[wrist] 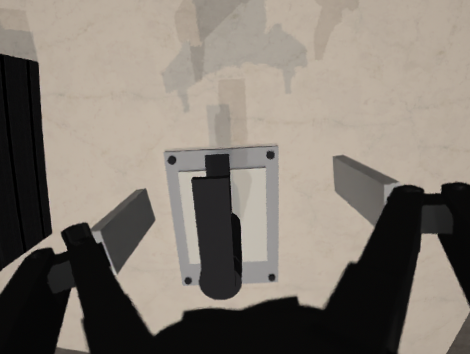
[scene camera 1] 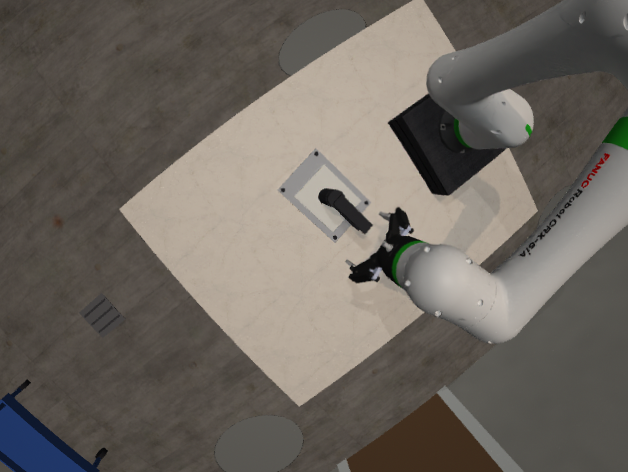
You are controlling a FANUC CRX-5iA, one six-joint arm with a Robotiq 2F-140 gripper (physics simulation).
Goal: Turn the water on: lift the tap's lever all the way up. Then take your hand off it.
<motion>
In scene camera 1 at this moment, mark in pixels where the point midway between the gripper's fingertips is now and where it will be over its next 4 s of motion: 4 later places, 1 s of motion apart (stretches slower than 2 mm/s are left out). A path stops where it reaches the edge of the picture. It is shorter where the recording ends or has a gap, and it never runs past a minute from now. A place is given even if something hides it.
The gripper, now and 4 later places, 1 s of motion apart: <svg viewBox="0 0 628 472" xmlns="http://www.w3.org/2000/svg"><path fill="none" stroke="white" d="M366 239L358 224L358 222L361 221L363 222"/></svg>
</motion>
